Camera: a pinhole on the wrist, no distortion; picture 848 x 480 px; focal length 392.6 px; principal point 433.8 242.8 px. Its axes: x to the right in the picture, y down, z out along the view. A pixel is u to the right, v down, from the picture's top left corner.
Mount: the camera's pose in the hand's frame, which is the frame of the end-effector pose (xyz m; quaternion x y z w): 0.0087 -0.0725 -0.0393 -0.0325 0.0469 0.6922 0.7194
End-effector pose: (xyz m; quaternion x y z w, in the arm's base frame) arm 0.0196 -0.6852 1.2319 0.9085 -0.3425 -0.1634 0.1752
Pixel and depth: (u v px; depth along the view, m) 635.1 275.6 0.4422
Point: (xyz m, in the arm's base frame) -0.2588 -0.8992 0.9891
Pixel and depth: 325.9 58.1 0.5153
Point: 0.0942 -0.8436 0.6868
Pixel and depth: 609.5 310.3 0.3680
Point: -0.2138 -0.8165 1.0234
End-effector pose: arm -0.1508 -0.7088 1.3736 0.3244 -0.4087 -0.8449 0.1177
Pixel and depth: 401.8 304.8 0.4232
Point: -0.3580 -0.4121 1.5284
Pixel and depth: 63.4 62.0 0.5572
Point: -0.6779 -0.1330 1.1000
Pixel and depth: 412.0 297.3 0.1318
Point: -0.2011 -0.6076 1.3696
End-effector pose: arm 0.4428 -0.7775 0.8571 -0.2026 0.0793 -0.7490 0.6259
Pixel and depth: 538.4 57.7 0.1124
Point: 0.4322 -0.8250 0.9441
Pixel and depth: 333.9 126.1 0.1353
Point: 0.3912 -0.7944 0.9911
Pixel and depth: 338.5 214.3 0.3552
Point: 0.4594 -0.7477 1.2019
